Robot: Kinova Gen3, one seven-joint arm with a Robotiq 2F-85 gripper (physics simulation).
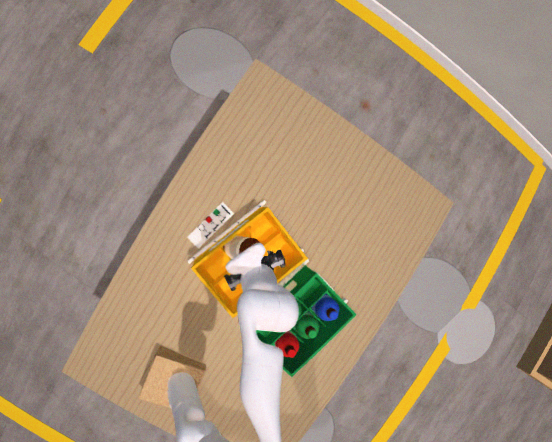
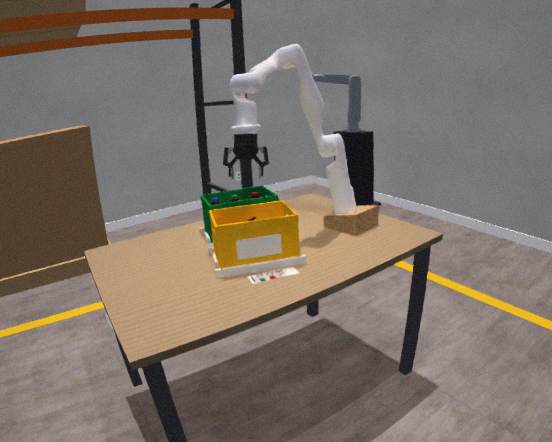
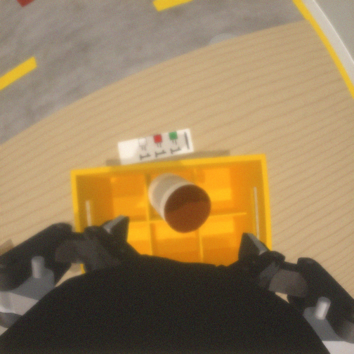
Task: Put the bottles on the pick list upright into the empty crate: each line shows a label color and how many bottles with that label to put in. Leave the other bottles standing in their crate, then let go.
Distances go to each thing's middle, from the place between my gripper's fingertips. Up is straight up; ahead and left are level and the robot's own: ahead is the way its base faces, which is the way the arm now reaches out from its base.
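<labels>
I find the pick list [image 1: 222, 213] 300 mm below my hand, 130 mm to the left of it and 10 mm ahead of it. And the white bottle [image 3: 184, 206]: my gripper is 210 mm above it now, and 20 mm to the right of it.
</labels>
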